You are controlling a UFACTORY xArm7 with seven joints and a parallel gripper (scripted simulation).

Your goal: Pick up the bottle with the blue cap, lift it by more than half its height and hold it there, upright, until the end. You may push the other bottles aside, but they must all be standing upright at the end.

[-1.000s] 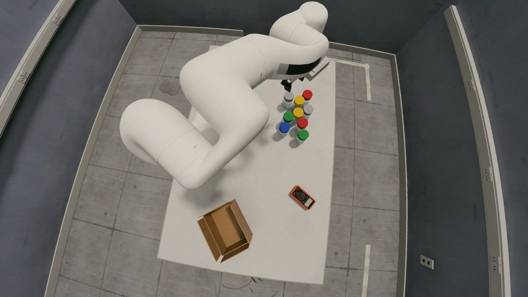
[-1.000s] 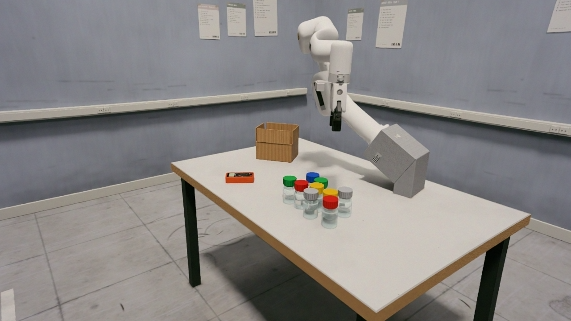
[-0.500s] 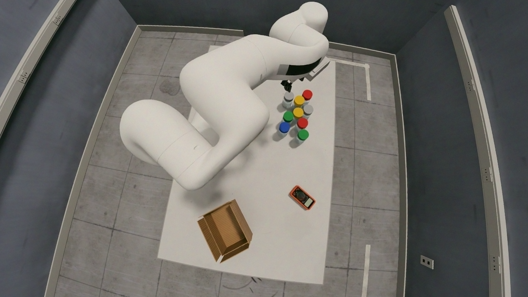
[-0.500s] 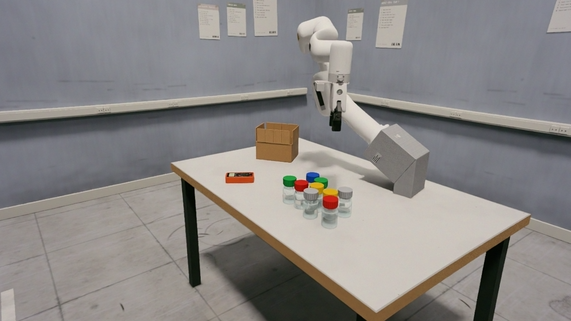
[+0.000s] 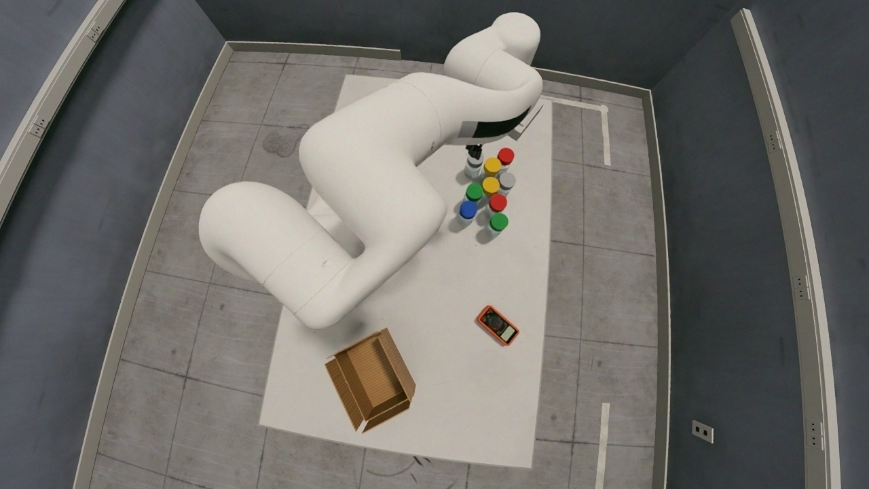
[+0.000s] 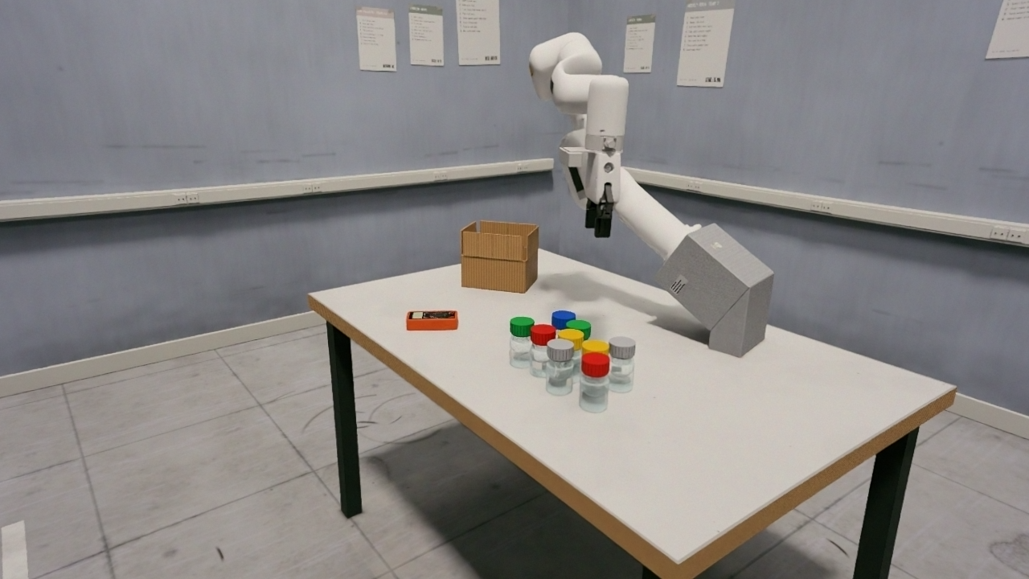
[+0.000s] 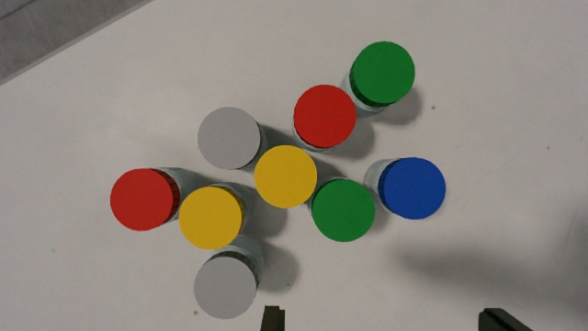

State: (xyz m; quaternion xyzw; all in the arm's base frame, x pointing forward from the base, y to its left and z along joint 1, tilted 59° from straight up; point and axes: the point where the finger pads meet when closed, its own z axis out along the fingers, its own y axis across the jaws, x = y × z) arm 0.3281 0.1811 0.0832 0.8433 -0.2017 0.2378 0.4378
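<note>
The blue-capped bottle lies 28 cm below my hand and 9 cm to the right of it. From my hand the other things lie so: orange multimeter (44 cm to the right, 31 cm below, 12 cm ahead).
</note>
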